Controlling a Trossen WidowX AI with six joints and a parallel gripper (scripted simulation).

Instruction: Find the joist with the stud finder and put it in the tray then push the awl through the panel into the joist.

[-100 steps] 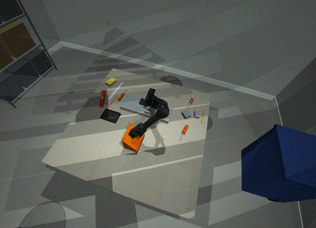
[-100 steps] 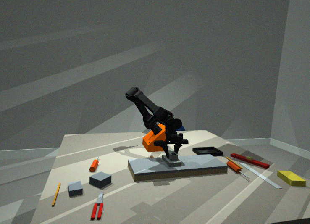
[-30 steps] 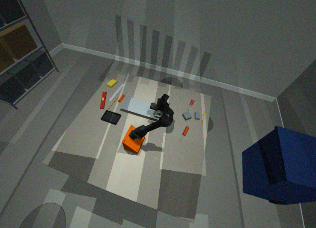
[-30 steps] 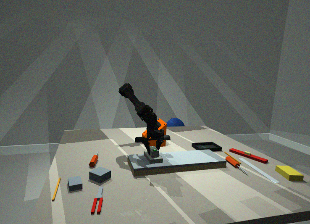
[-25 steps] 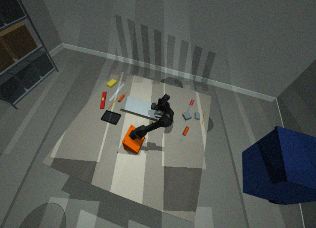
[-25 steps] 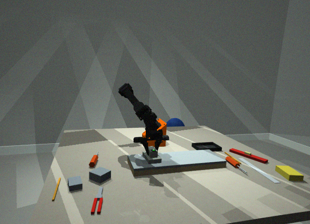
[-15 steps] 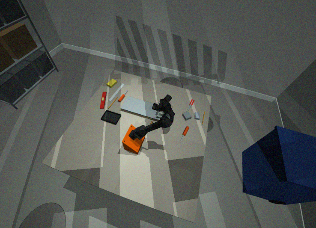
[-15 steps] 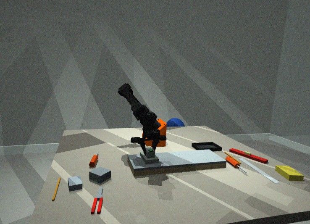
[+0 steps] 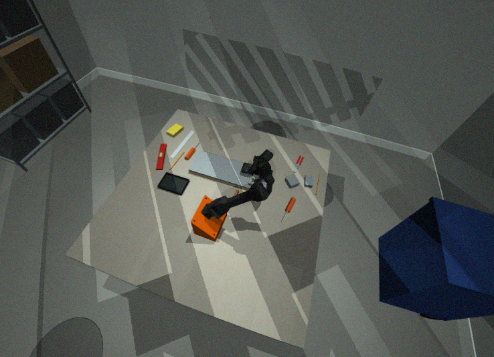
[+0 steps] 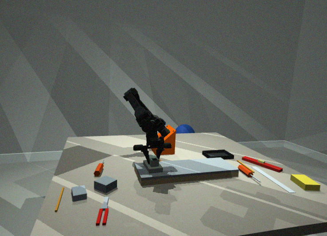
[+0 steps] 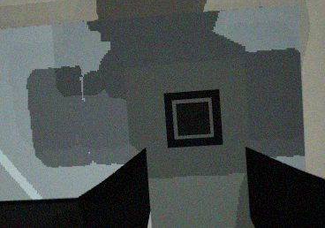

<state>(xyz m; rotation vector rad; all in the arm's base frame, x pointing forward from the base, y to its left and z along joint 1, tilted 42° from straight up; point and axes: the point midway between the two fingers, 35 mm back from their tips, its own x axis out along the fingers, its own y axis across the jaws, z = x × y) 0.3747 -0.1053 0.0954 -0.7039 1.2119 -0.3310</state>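
The black tray is 26 cm behind my gripper tip, 47 cm to the left of it and 5 cm below it. From my gripper tip the other things lie so: awl (19 cm behind, 7 cm to the left, 6 cm below); ruler (7 cm ahead, 61 cm to the left, 6 cm below); stud finder (1 cm ahead, 2 cm above).
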